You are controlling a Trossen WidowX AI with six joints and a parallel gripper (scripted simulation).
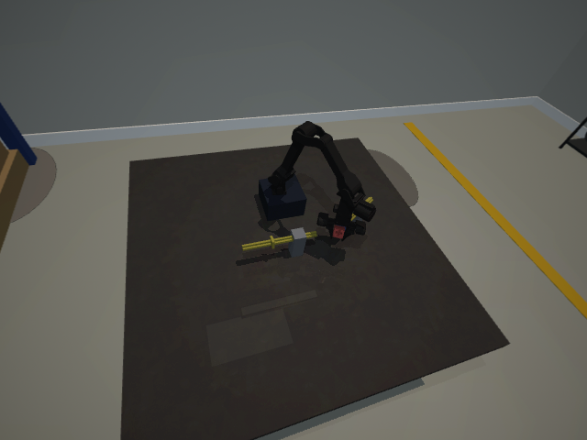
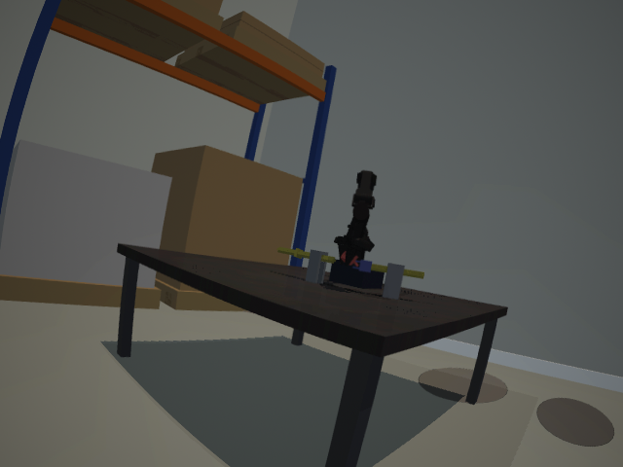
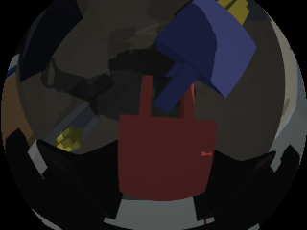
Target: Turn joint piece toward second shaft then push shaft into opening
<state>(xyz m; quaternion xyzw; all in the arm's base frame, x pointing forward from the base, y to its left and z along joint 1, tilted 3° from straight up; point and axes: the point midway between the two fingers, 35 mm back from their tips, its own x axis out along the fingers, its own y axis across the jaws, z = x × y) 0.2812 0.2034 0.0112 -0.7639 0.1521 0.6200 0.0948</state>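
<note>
My gripper tip is now 20 mm past the red joint piece, 10 mm to the right of it and 30 mm below it.
</note>
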